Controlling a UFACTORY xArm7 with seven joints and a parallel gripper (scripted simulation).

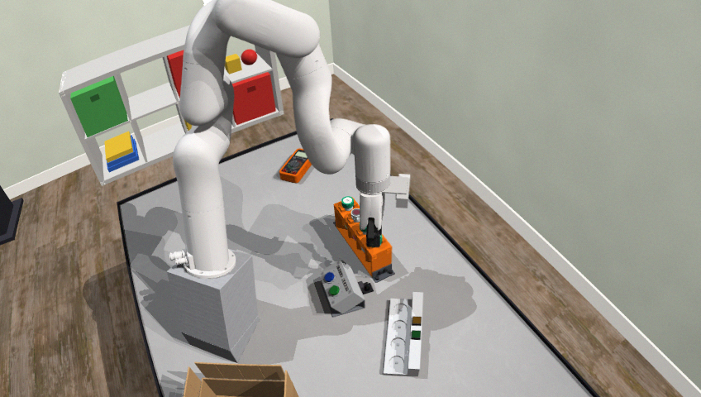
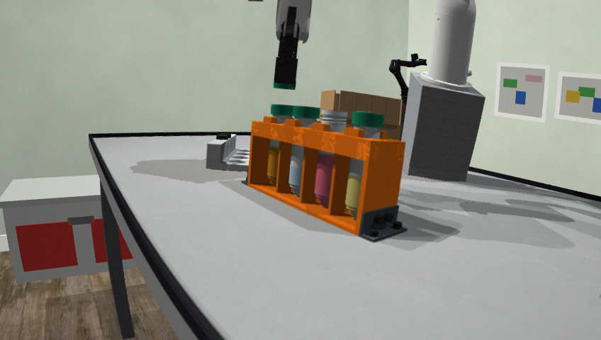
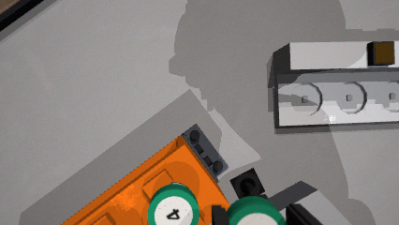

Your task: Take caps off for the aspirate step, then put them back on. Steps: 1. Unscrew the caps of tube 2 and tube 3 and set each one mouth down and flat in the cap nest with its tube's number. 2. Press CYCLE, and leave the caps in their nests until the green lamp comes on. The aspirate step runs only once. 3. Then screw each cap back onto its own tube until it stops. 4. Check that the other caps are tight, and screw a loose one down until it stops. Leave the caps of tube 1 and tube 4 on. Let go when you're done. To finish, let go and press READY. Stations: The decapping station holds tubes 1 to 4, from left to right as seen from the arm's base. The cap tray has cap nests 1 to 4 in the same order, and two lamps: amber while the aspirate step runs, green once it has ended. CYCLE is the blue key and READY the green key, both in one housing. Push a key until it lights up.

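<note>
Right now my hand is 60 mm above the cap 4, 40 mm to the right of it and 20 mm short of it. Round my hand: tube 3 threaded neck: 90 mm to the left, 60 mm below, 20 mm ahead; cap 2: 20 mm below; cap 3: 90 mm to the left, 60 mm below, 20 mm ahead.
</note>
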